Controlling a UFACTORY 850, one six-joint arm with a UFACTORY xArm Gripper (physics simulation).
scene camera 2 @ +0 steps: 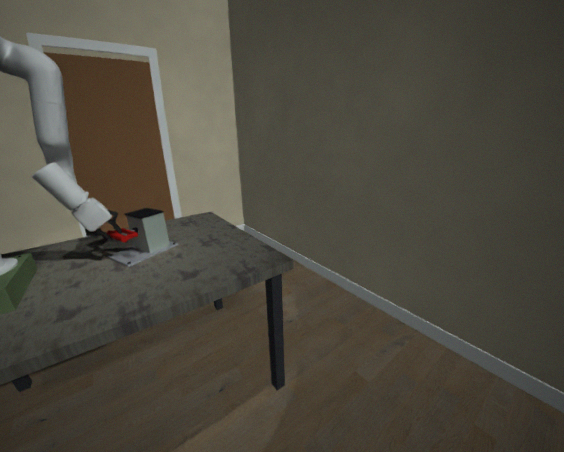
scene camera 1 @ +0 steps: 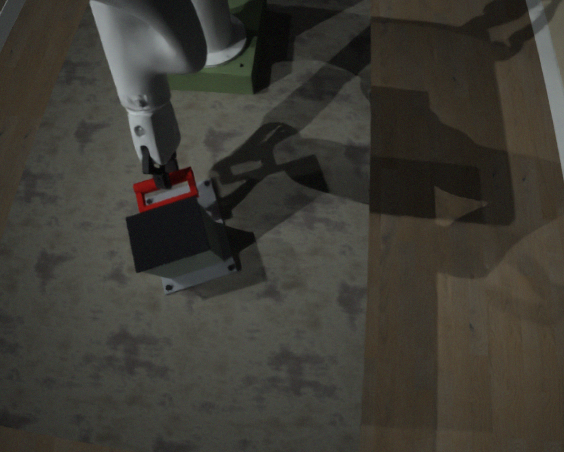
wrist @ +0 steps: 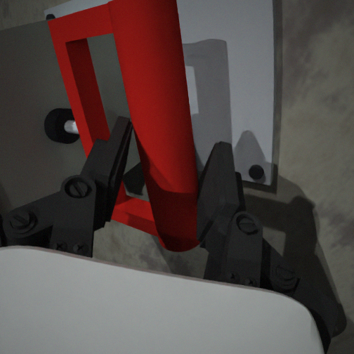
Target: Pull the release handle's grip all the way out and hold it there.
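The release handle's red grip is a rectangular frame with a thick round outer bar. It stands out from the side of a grey-green box with a black top. A short stretch of pale rod shows between the grip and a black collar on the box in the wrist view. My gripper is shut on the grip's outer bar, one finger passing through the frame opening and the other outside the bar. The finger contact is partly hidden.
The box stands on a light grey base plate with dark bolts, on a mottled grey table. A green block under the arm's base stands behind the handle.
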